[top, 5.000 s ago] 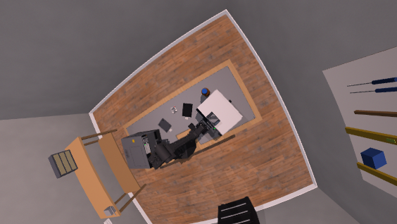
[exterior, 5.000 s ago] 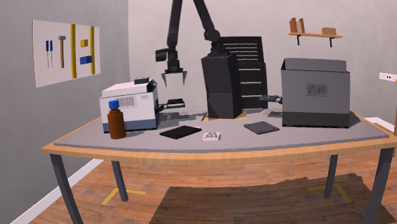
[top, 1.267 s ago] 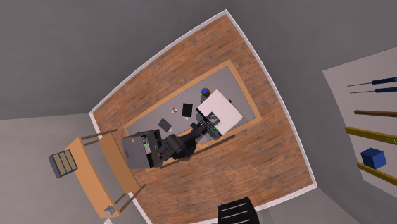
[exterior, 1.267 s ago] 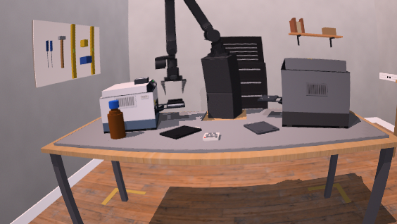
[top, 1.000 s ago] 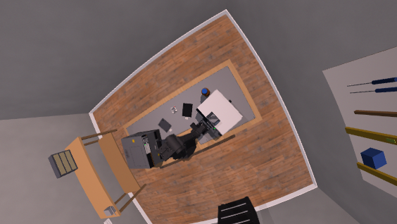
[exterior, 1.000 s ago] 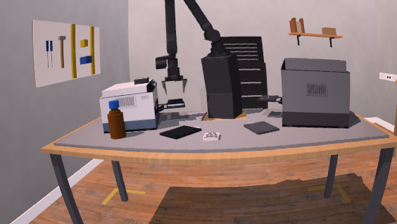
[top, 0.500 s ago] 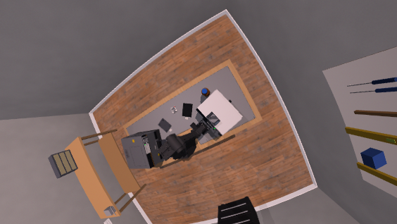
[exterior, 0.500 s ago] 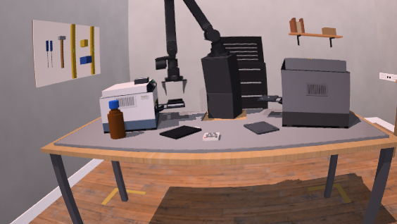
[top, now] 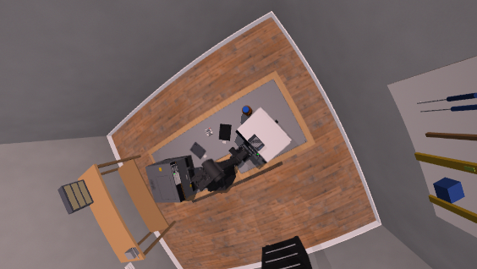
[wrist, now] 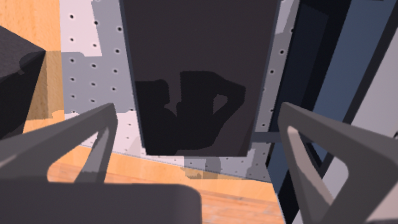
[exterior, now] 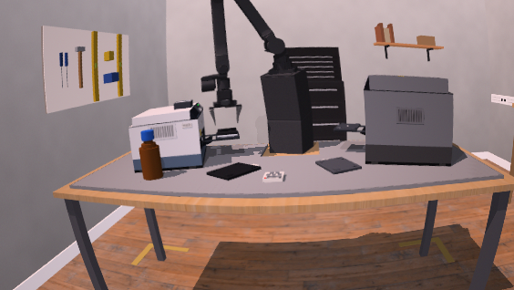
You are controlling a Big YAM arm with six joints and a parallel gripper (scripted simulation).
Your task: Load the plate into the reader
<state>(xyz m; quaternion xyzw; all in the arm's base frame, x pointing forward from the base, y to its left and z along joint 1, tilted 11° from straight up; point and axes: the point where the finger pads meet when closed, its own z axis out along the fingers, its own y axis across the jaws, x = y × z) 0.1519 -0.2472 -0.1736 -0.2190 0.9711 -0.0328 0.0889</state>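
Now: hand 40 mm above the lid. Round my hand: brown capped bottle (370 mm ahead, 170 mm to the right, 30 mm below); then multi-well plate (50 mm below); then flat black pad (250 mm ahead, 120 mm to the left, 140 mm below).
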